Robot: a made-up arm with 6 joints. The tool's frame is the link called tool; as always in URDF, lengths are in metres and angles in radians. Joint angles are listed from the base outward.
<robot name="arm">
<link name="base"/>
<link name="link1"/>
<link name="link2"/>
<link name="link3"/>
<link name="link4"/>
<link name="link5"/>
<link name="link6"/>
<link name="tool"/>
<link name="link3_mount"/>
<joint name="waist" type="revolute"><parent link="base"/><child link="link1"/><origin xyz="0.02 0.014 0.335" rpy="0 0 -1.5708"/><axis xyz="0 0 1"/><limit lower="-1.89" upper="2.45"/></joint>
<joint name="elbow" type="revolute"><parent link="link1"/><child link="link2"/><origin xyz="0.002 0.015 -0.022" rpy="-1.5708 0 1.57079"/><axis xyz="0 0 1"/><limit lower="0.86" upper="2.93"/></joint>
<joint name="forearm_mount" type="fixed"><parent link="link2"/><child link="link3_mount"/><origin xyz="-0.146 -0.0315 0.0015" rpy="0 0 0"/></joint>
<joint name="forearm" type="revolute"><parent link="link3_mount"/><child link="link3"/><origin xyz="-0.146 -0.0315 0.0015" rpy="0 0 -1.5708"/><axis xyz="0 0 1"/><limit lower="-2.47" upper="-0.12"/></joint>
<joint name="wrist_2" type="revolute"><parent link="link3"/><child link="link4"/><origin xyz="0.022 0.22 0.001" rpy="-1.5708 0 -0.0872"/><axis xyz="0 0 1"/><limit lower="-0.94" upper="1.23"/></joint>
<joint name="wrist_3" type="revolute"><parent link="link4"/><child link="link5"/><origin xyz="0.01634 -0.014 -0.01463" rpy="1.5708 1.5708 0"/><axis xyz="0 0 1"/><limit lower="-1.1" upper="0.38"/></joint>
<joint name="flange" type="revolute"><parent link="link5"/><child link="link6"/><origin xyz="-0.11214 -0.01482 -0.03" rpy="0 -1.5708 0"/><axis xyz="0 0 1"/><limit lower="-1.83" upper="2.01"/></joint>
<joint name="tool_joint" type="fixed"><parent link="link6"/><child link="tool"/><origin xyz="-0.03 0.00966 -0.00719" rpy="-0.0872 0 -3.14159"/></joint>
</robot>
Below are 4 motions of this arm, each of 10 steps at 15 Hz.
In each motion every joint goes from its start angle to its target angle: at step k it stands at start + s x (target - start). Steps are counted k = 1, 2, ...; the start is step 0. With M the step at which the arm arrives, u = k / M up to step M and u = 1 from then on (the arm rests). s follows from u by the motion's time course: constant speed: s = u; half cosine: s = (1 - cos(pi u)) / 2; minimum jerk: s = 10 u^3 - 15 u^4 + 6 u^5.
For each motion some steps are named. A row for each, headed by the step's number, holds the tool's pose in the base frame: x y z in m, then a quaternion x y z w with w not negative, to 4 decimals.
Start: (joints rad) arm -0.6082 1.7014 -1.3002 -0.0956 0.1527 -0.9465
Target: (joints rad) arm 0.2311 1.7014 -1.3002 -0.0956 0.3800 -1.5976
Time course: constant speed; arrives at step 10
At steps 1, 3, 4, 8, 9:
1: 0.3721 -0.2131 0.5154 0.7507 -0.4327 0.4962 0.0552
3: 0.4050 -0.1472 0.5111 0.8139 -0.3208 0.4819 0.0497
4: 0.4168 -0.1123 0.5089 0.8392 -0.2610 0.4747 0.0470
8: 0.4310 0.0323 0.4990 0.8943 -0.0040 0.4460 0.0360
9: 0.4263 0.0681 0.4963 0.8958 0.0629 0.4387 0.0332

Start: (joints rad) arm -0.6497 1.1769 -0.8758 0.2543 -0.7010 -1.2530
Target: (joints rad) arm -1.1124 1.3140 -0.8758 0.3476 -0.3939 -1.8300
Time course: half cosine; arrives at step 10
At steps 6, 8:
6: 0.1655 -0.2370 0.5966 0.4879 -0.4318 0.6780 0.3404
8: 0.1457 -0.2604 0.5784 0.5235 -0.4466 0.6046 0.4012

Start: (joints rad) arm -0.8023 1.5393 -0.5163 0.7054 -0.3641 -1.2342
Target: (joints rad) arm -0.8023 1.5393 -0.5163 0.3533 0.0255 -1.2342
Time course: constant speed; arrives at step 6
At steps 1, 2, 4, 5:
1: 0.1808 -0.2235 0.3894 0.5415 -0.7383 0.3959 0.0705
2: 0.1849 -0.2193 0.3858 0.5758 -0.7242 0.3742 0.0620
4: 0.1908 -0.2099 0.3783 0.6408 -0.6933 0.3261 0.0496
5: 0.1924 -0.2050 0.3746 0.6712 -0.6764 0.2998 0.0456

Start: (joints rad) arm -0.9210 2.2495 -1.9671 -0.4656 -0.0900 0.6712
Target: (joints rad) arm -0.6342 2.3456 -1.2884 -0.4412 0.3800 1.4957
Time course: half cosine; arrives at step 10
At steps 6, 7, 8, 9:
6: 0.3387 -0.3399 0.2748 -0.0251 0.9535 -0.2191 0.2055
7: 0.3281 -0.3074 0.2470 0.0168 0.9744 -0.1603 0.1567
8: 0.3169 -0.2812 0.2289 0.0503 0.9852 -0.1202 0.1115
9: 0.3087 -0.2643 0.2192 0.0718 0.9894 -0.0979 0.0799

